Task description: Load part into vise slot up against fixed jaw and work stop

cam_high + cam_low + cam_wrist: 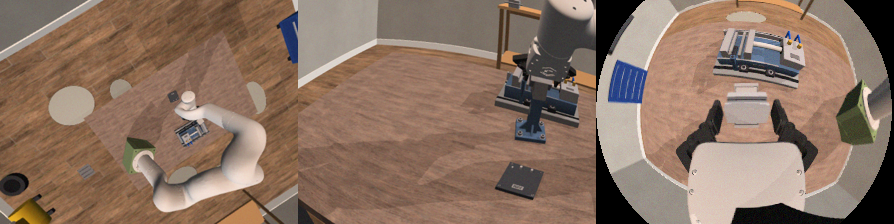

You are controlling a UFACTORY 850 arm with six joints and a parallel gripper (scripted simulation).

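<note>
Now: the part 10 mm to the right of my hand and 10 mm below it. The rest, counted from my hand: air cylinder 90 mm behind, 210 mm to the right, 90 mm below.
</note>
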